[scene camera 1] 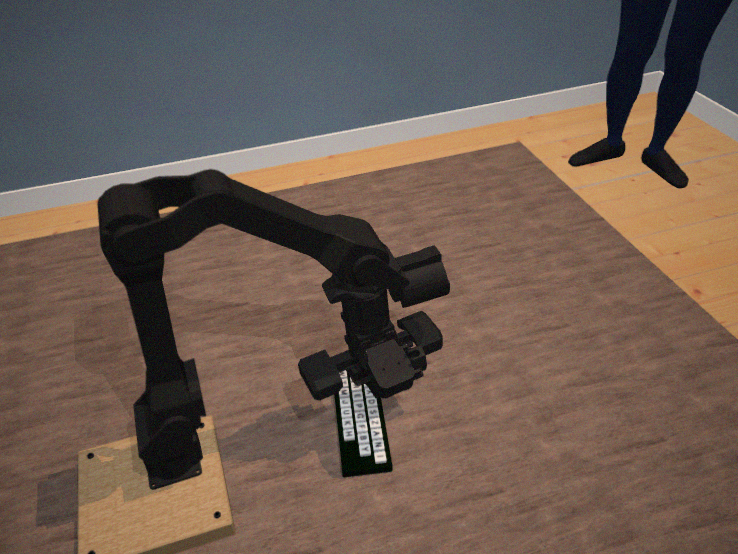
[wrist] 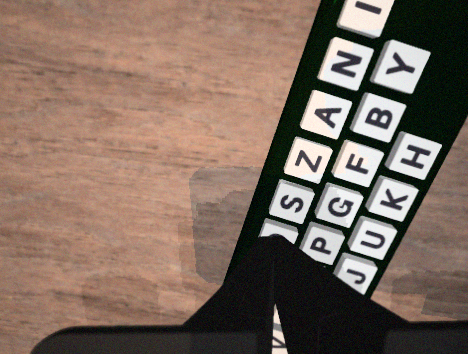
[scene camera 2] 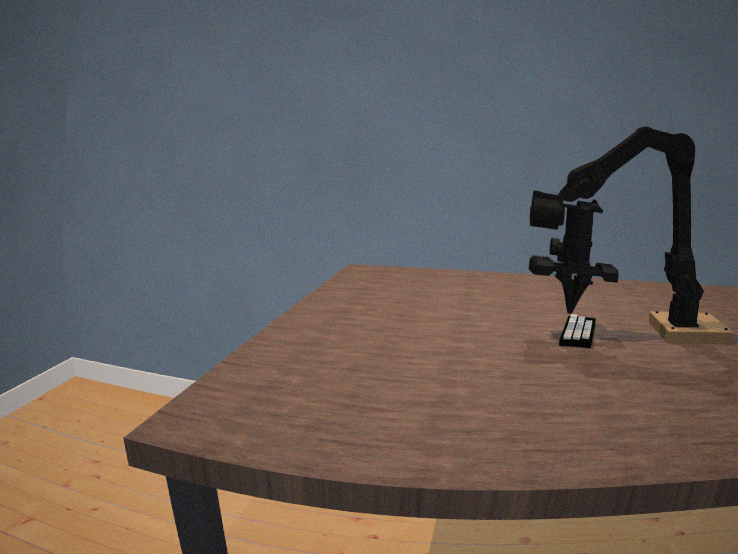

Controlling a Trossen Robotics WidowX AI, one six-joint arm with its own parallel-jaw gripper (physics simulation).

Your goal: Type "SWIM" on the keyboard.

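Places are measured from the arm's base along level axes (x ahead, y left, z up), in millimetres.
Pixels of known places: gripper, fingertip midpoint: (scene camera 1: 376,395) (wrist: 270,248) (scene camera 2: 569,313); arm's base at its link origin: (scene camera 1: 173,462) (scene camera 2: 683,323).
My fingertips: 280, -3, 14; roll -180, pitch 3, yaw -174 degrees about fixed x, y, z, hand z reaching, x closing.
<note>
Ahead of a thing's pixels: the offset from my fingertips to its top centre, as dx, dy, dz. Level surfaces: height alone.
The dark green keyboard {-24, +5, -22} (scene camera 1: 357,466) (scene camera 2: 576,344) (wrist: 450,30) lies flat on the table with white letter keys in three rows. My gripper (scene camera 2: 569,311) (wrist: 270,248) is shut and empty, pointing down at the keyboard; in scene camera 2 its tips are at the far end, close to the key tops. In the wrist view the tips cover part of the D key {-4, +10, -22} (wrist: 281,232), beside the S key {-9, -8, -22} (wrist: 292,201). The I key {-25, -81, -22} (scene camera 1: 379,456) (wrist: 367,15) is at the row's end. The M key {-35, +41, -22} (scene camera 1: 344,392) shows in scene camera 1. I cannot make out W clearly. Contact cannot be told.
The arm stands on a light wooden base board (scene camera 1: 178,515) (scene camera 2: 697,335) beside the keyboard on the brown table {dz -40} (scene camera 1: 536,417) (scene camera 2: 357,387). A person's legs (scene camera 1: 622,89) show beyond the table's far right corner. A blue wall (scene camera 1: 298,71) (scene camera 2: 238,149) is behind.
</note>
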